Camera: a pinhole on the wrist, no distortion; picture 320 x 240 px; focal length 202.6 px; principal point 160.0 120.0 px. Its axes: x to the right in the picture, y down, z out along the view. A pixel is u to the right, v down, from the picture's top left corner.
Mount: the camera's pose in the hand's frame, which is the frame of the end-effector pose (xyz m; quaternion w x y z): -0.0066 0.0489 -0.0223 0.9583 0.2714 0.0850 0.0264
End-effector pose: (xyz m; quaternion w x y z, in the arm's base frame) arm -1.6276 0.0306 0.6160 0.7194 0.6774 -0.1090 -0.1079
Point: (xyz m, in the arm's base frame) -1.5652 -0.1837 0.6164
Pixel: 241.9 170.2
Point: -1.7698 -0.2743 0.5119
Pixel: 102.9 140.1
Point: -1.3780 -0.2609 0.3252
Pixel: 286.7 24.9
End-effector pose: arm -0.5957 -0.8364 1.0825 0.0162 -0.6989 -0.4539 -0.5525
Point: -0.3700 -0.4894 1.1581
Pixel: 275.0 185.6
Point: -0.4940 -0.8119 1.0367
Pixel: 94.3 211.4
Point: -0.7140 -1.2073 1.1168
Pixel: behind the camera
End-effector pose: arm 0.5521 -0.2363 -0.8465 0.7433 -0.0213 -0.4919 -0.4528
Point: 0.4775 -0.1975 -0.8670
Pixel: 42.4 64.0
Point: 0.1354 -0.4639 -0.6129
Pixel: 236.2 62.7
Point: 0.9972 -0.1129 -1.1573
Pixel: behind the camera
